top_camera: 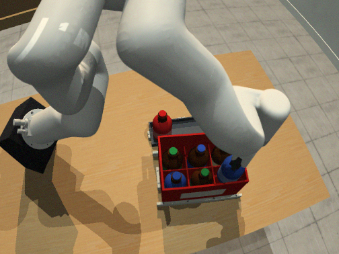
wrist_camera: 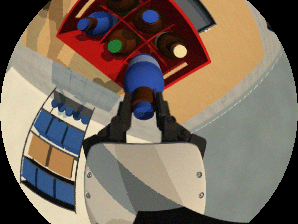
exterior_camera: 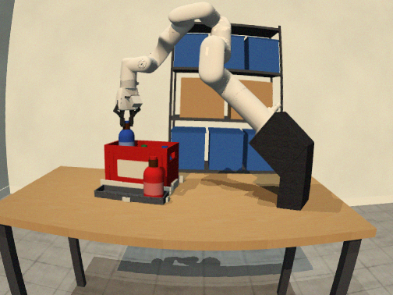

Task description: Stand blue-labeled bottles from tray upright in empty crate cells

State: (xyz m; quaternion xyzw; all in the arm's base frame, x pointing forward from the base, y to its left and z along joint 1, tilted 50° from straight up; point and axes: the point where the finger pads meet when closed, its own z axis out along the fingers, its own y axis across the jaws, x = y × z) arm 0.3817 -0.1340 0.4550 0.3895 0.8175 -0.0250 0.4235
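The red crate lies 170 mm below my hand, 70 mm to the left of it and 60 mm behind it. The rest, counted from my hand: red-labeled bottle (290 mm to the left, 170 mm below, 100 mm behind); dark tray (260 mm to the left, 250 mm below, 10 mm behind).
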